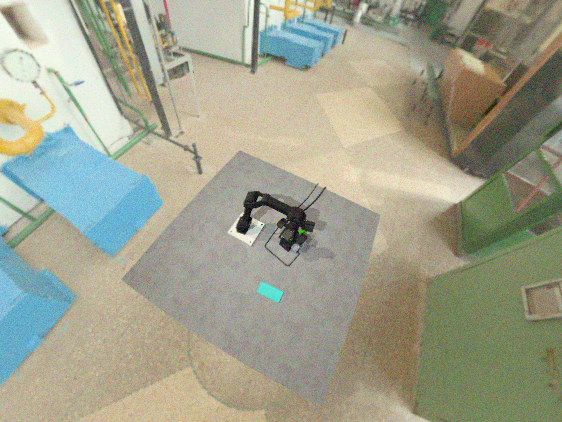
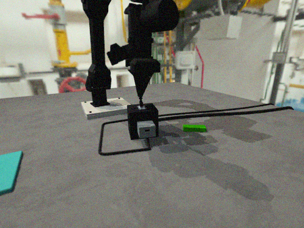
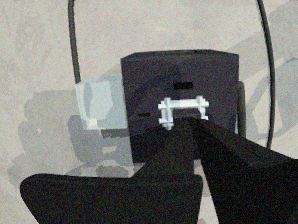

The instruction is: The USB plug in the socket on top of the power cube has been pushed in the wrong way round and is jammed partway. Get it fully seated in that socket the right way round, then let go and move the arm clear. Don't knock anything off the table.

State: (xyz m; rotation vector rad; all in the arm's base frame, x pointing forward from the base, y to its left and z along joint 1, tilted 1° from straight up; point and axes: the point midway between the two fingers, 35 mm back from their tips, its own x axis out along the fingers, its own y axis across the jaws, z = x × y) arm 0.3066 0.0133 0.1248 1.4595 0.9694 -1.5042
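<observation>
Right now the black USB plug is 20 mm below my gripper tip. Round my gripper tip: teal card (320 mm to the right, 100 mm below); green block (80 mm ahead, 130 mm to the left, 100 mm below); white-rimmed socket (40 mm below).
</observation>
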